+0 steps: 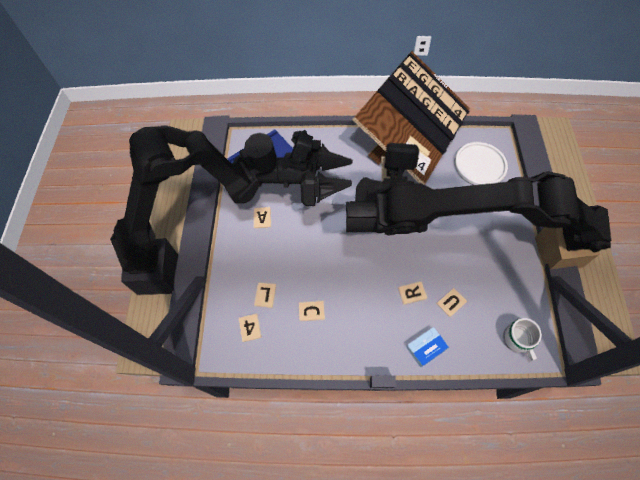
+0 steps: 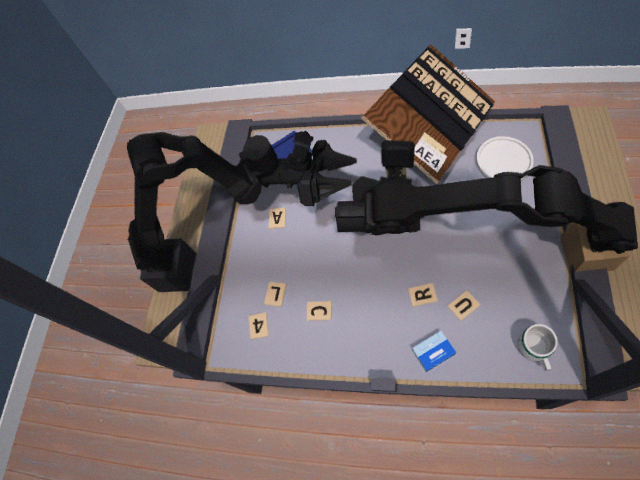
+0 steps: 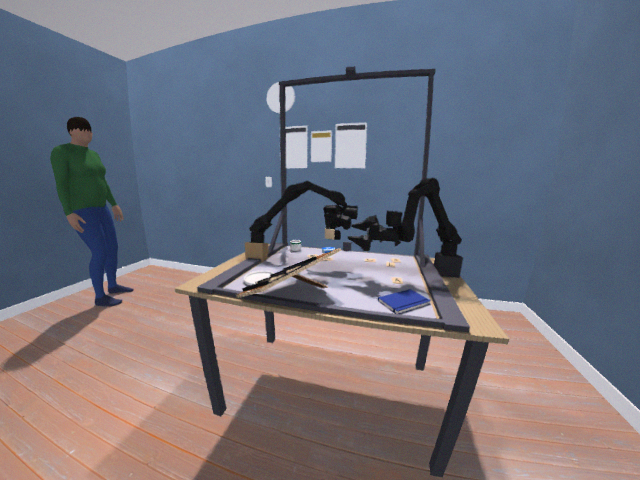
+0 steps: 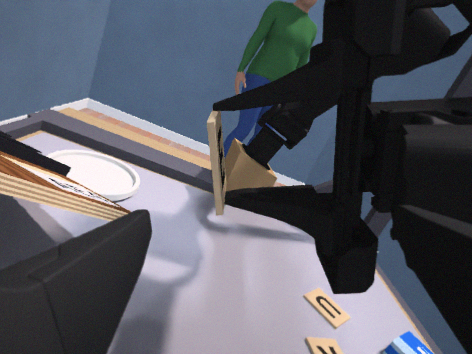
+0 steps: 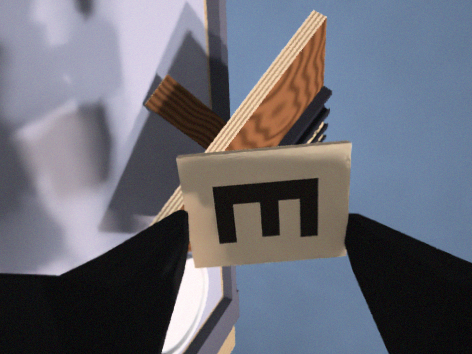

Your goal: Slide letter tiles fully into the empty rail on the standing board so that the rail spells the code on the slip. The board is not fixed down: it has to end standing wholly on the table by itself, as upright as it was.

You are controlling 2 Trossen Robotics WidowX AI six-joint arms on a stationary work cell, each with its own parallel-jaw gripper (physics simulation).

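Places are measured from the left arm's base along level axes (x back, y right, z up), in metres.
Pixels of known places: left gripper, fingertip midpoint: [image 1: 352,172] [image 2: 354,171] [image 3: 349,231] [image 4: 270,219]; right gripper, fingertip midpoint: [image 1: 394,168] [image 2: 399,166] [image 3: 328,233] [image 4: 216,154] [image 5: 267,223]; left arm's base, link origin: [image 1: 143,259] [image 2: 160,258] [image 3: 448,254]; right arm's base, link origin: [image 1: 576,236] [image 2: 603,235] [image 3: 256,242] [image 4: 255,157].
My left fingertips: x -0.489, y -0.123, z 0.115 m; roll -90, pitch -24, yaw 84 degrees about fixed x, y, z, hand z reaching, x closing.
Note:
Ahead of a thing's pixels: the offset from my left fingertips to its top centre. "spot": to the spot under its first point.
The board [image 1: 385,121] [image 2: 395,116] [image 3: 297,268] [image 5: 285,110] is twisted and tipped far back, its top low over the table's rear edge and its bottom edge raised. Its lowest rail @(spot: dx -0.184, dy -0.237, dz -0.099 m) [image 1: 413,116] [image 2: 433,111] is empty. The slip @(dx -0.174, dy -0.117, dz -0.094 m) [image 2: 430,156] reads AE4. My right gripper [image 5: 267,223] [image 4: 216,154] is shut on the E tile @(dx -0.088, dy -0.013, dz +0.016 m) [image 5: 265,252] [image 4: 216,175] [image 3: 329,234], held in the air in front of the board. My left gripper [image 1: 351,172] [image 2: 353,171] is open beside it. Tiles A @(dx +0.227, dy -0.023, dz -0.208 m) [image 1: 262,217] and 4 @(dx +0.253, dy +0.268, dz -0.208 m) [image 1: 249,327] lie on the table.
Tiles L @(dx +0.217, dy +0.190, dz -0.208 m) [image 1: 265,295], C @(dx +0.108, dy +0.236, dz -0.208 m) [image 1: 311,311], R @(dx -0.132, dy +0.207, dz -0.208 m) [image 1: 412,292] and U @(dx -0.222, dy +0.237, dz -0.208 m) [image 1: 452,302] lie on the table. A white plate @(dx -0.375, dy -0.147, dz -0.194 m) [image 1: 480,163] is right of the board, a blue book @(dx +0.230, dy -0.218, dz -0.198 m) [image 3: 404,300] at the back left. A blue box @(dx -0.146, dy +0.340, dz -0.187 m) [image 1: 428,347] and a mug @(dx -0.361, dy +0.348, dz -0.151 m) [image 1: 524,333] are front right.

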